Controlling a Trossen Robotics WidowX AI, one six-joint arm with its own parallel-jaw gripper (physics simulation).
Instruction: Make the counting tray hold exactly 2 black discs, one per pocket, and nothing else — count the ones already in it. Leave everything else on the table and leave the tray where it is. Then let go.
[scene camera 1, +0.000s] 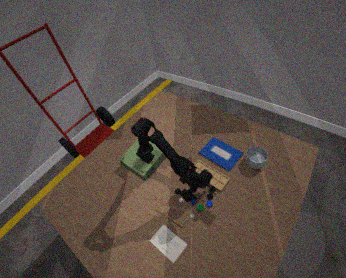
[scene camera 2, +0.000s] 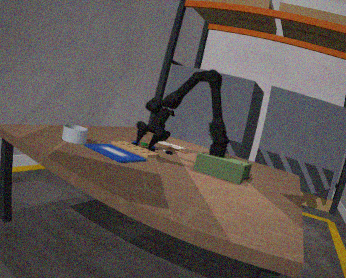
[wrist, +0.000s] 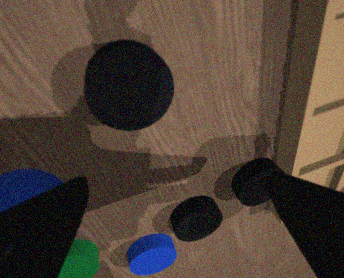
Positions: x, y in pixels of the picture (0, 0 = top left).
Labels:
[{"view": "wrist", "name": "gripper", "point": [179, 182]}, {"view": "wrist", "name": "tan counting tray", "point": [303, 152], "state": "on the table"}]

